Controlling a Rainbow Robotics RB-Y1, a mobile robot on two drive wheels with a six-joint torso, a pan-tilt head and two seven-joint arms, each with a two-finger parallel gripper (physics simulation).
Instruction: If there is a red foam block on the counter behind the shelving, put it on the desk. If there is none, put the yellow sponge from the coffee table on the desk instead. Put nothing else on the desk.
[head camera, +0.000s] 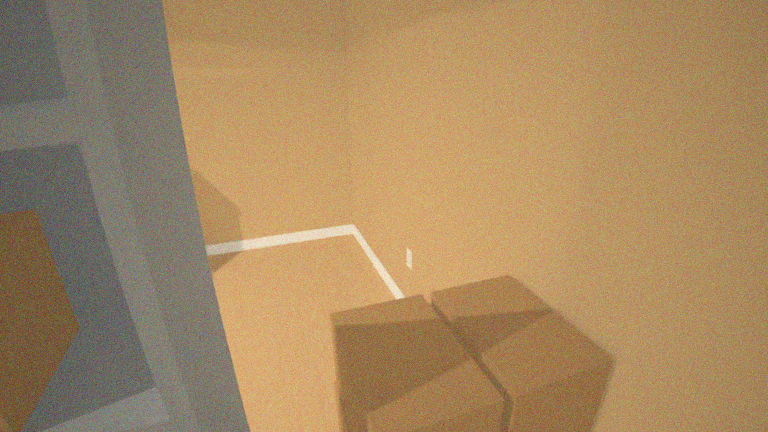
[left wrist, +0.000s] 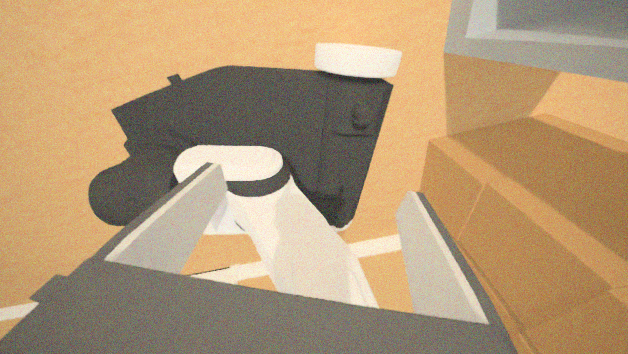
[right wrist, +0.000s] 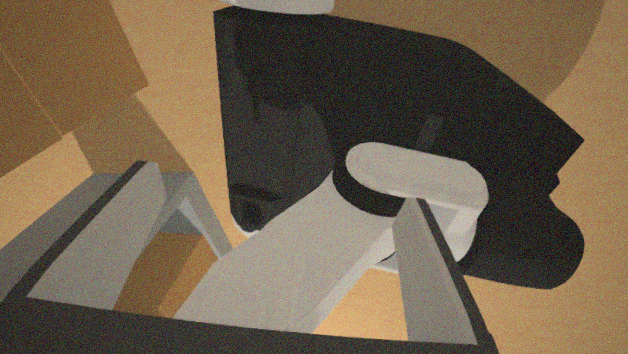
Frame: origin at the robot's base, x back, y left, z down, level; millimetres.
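Where they show: left gripper, fingertip midpoint: (left wrist: 311, 189); right gripper, fingertip midpoint: (right wrist: 283, 196).
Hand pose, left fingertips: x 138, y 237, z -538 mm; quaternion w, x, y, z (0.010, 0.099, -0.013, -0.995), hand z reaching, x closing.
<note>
After its pixels a point has its place.
Tall grey shelving (head camera: 145, 161) @(x -384, y 319, z -1367 mm) fills the left side of the head view; part of a grey frame also shows at the top right of the left wrist view (left wrist: 467, 47) @(x -280, y 308, z -92 mm) and at the lower left of the right wrist view. My left gripper (left wrist: 311, 189) @(x 138, y 237, z -538 mm) is open, with no object between its fingers. My right gripper (right wrist: 283, 196) @(x 140, y -235, z -537 mm) is open too, also with no object between its fingers; my own arm and base show beyond both. The red foam block, the yellow sponge, the counter, the coffee table and the desk do not show in any view.
Two brown boxy shapes (head camera: 397, 349) @(x -632, y -47, z -811 mm) (head camera: 547, 349) @(x -598, y -424, z -811 mm) stand close at the bottom of the head view. Brown box-like surfaces also lie right of my left gripper (left wrist: 530, 240) and at the upper left of the right wrist view (right wrist: 65, 60) @(x -404, y -102, z -178 mm). A white baseboard (head camera: 290, 237) @(x -2972, y 720, z -54 mm) meets the room corner beyond.
</note>
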